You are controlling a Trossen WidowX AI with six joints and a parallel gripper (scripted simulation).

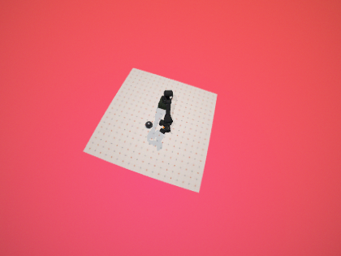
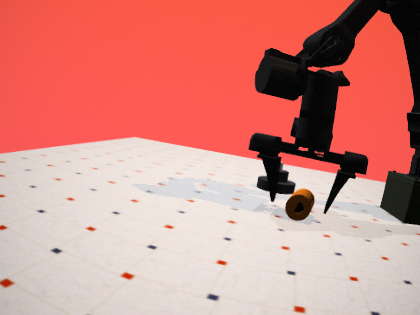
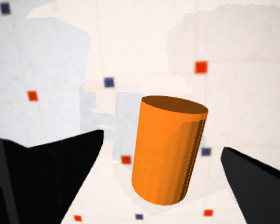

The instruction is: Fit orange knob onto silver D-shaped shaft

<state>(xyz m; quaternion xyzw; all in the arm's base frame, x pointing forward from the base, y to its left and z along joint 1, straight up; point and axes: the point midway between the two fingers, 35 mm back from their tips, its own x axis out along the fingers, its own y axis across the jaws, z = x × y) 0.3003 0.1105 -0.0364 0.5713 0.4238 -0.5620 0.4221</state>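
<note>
The orange knob lies 10 mm behind my gripper tip, 10 mm to the right of it and 10 mm above it. Also, from my gripper tip: black round pedestal: 20 mm ahead, 200 mm to the right, 20 mm above.
</note>
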